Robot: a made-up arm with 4 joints.
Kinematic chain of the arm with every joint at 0, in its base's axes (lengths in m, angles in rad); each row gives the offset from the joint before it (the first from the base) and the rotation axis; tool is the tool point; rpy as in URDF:
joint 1: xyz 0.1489 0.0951 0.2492 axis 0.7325 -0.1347 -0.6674
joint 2: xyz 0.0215 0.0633 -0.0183 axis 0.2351 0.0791 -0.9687
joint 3: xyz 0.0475 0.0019 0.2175 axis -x
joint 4: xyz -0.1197 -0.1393 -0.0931 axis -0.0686 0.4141 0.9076
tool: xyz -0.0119 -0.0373 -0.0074 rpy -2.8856 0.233 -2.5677
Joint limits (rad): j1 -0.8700..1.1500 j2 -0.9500..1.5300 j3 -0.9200..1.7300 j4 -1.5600..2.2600
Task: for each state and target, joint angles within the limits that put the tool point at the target. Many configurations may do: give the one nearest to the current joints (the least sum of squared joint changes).
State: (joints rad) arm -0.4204 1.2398 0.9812 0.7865
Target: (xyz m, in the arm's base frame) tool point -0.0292 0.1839 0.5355
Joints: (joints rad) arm -0.8700 1.5235 1.1778 0.8337
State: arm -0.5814 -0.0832 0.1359 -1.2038
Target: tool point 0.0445 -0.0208 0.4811
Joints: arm 0.0129 0.1322 0.8344 -1.0084
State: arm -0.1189 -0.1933 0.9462 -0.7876
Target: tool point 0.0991 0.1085 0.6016
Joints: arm -0.3866 -0.0452 1.4020 -0.7468
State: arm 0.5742 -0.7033 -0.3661 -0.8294
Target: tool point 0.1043 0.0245 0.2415
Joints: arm 0.9827 -0.7879 -0.4536 -0.7327
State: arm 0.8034 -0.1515 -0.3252 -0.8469
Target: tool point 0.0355 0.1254 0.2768
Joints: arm 1.0575 0.2959 -0.2944 -0.8193
